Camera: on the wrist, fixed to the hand. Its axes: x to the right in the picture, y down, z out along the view.
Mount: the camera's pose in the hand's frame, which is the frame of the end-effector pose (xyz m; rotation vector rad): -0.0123 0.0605 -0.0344 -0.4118 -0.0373 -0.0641
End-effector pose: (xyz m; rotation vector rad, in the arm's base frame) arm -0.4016 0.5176 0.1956 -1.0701 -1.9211 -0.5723
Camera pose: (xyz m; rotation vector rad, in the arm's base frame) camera -0.3314 0.5196 0.2033 -1.2821 -1.9210 -1.0222
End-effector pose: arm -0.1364 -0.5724 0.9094 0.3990 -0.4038 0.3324
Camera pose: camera -0.1598 -0.5076 0.8935 0.0152 -0.4825 0.1727
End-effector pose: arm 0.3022 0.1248 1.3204 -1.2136 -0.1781 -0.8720
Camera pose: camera 0.3233 0.1057 1.2557 -1.6152 -0.0681 -0.9716
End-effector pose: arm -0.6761 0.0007 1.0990 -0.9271 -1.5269 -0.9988
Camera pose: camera -0.6064 -0.0108 1.0984 -1.1917 -1.4131 -1.3811
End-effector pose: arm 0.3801 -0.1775 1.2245 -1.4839 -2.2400 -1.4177
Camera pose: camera 0.4198 -0.2057 1.2757 1.4166 1.9216 1.7942
